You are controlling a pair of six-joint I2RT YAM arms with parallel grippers.
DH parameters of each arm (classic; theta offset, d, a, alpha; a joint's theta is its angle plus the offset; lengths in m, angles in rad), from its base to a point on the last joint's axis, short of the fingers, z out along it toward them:
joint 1: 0 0.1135 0.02 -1.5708
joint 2: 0 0 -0.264 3.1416
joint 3: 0.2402 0 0.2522 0
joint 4: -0.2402 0 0.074 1.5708
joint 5: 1.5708 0 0 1.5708
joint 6: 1.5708 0.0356 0 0
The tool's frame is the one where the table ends.
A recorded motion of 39 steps. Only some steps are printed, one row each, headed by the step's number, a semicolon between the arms.
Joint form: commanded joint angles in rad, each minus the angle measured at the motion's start. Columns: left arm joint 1, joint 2, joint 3, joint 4, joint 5, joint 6; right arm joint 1, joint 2, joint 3, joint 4, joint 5, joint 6.
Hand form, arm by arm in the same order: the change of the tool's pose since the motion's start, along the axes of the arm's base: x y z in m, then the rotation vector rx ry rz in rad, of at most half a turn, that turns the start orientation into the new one. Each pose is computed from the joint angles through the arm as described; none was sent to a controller.
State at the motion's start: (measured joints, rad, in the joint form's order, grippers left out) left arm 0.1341 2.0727 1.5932 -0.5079 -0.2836 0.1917; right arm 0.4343 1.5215 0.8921 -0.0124 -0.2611 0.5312
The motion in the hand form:
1: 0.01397 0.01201 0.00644 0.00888 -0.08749 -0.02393; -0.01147 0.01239 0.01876 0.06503 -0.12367 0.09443
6: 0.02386 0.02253 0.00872 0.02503 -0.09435 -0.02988; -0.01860 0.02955 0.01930 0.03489 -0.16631 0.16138
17: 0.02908 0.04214 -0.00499 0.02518 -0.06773 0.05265; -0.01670 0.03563 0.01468 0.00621 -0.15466 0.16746
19: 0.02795 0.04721 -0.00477 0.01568 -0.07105 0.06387; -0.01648 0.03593 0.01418 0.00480 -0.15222 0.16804
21: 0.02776 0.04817 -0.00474 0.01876 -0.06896 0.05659; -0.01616 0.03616 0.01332 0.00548 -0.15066 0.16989
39: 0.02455 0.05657 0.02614 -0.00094 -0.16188 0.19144; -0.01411 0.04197 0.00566 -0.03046 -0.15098 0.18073
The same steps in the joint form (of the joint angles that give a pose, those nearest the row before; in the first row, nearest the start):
1: 0.0238 0.0268 0.0427 0.0819 0.0314 0.0375; 0.0452 -0.0563 -0.0238 0.1003 -0.0434 -0.0246
6: 0.0425 0.0661 0.1085 0.0721 0.0351 0.0664; 0.1043 -0.0478 -0.0179 0.1137 -0.0229 -0.0730
17: 0.0780 0.1254 0.1570 0.0477 0.0041 0.0294; 0.1192 -0.0206 -0.0016 0.0977 -0.0031 -0.0862
19: 0.0892 0.1255 0.1582 0.0463 0.0125 0.0231; 0.1197 -0.0182 -0.0004 0.0960 -0.0030 -0.0863
21: 0.0914 0.1252 0.1577 0.0478 0.0153 0.0331; 0.1195 -0.0152 -0.0009 0.0983 -0.0054 -0.0864
39: 0.1067 0.0856 0.2024 0.0155 -0.0266 -0.0903; 0.1332 0.0168 0.0062 0.1003 0.0162 -0.1123

